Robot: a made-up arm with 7 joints.
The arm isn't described. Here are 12 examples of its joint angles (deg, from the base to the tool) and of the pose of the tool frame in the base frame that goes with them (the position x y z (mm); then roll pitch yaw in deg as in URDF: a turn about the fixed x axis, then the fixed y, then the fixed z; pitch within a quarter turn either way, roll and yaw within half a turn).
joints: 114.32 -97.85 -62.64 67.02 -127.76 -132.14 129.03
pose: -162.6 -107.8 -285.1 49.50 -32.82 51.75
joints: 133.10 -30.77 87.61 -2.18 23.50 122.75 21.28
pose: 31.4 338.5 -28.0 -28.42 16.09 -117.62
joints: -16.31 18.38 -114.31 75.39 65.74 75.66 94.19
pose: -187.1 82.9 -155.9 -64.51 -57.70 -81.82
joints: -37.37 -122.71 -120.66 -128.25 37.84 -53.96 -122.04
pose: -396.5 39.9 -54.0 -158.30 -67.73 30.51
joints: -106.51 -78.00 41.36 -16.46 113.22 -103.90 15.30
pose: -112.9 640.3 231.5 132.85 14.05 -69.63
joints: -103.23 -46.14 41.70 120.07 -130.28 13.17 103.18
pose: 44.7 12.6 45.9 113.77 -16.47 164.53
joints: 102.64 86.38 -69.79 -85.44 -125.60 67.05 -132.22
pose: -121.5 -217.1 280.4 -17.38 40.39 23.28
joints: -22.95 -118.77 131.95 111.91 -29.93 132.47 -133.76
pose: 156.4 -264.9 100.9 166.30 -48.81 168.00
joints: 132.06 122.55 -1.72 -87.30 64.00 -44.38 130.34
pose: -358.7 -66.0 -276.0 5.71 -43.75 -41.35
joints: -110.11 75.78 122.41 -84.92 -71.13 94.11 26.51
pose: -247.6 290.0 382.1 4.02 45.31 -71.25
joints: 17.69 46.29 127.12 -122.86 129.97 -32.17 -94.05
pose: 114.5 60.7 413.4 22.30 71.28 173.65
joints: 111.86 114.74 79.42 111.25 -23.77 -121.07 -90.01
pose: -100.5 -462.1 -334.4 -3.83 -40.22 24.77
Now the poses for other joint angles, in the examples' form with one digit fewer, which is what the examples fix.
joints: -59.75 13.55 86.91 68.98 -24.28 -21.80 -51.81
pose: -315 344 338 -83.0 -50.6 -37.8
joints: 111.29 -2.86 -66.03 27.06 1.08 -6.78 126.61
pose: 170 481 104 2.6 48.9 -156.6
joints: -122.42 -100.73 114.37 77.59 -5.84 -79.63 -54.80
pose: 330 371 -33 26.0 -11.9 154.4
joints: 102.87 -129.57 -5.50 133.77 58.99 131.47 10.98
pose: -529 -122 160 158.7 19.9 29.4
